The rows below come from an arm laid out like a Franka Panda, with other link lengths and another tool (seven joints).
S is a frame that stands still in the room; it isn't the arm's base.
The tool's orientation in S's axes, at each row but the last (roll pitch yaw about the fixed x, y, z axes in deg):
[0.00 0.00 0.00]
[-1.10 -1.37 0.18]
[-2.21 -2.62 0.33]
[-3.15 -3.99 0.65]
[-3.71 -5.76 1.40]
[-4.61 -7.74 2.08]
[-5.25 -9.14 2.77]
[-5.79 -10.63 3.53]
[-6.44 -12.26 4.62]
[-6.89 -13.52 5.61]
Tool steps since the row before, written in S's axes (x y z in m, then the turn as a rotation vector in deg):
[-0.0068 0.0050 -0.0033 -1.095 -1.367 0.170]
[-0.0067 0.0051 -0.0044 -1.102 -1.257 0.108]
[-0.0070 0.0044 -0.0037 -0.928 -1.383 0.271]
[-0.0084 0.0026 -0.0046 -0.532 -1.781 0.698]
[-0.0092 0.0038 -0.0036 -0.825 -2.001 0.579]
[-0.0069 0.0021 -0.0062 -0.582 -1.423 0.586]
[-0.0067 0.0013 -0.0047 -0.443 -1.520 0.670]
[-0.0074 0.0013 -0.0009 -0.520 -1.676 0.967]
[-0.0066 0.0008 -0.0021 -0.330 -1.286 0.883]
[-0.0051 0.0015 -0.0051 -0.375 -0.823 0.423]
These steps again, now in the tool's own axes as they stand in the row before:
[-0.0068 0.0050 -0.0033 -1.095 -1.367 0.170]
[-0.0068 0.0052 -0.0041 -1.103 -1.256 0.110]
[-0.0071 0.0046 -0.0032 -0.923 -1.389 0.260]
[-0.0087 0.0029 -0.0039 -0.502 -1.813 0.636]
[-0.0094 0.0042 -0.0024 -0.811 -2.019 0.534]
[-0.0076 0.0028 -0.0050 -0.549 -1.450 0.551]
[-0.0073 0.0019 -0.0034 -0.403 -1.559 0.603]
[-0.0073 0.0017 0.0006 -0.433 -1.740 0.894]
[-0.0068 0.0014 -0.0005 -0.235 -1.354 0.808]
[-0.0060 0.0024 -0.0035 -0.342 -0.839 0.420]

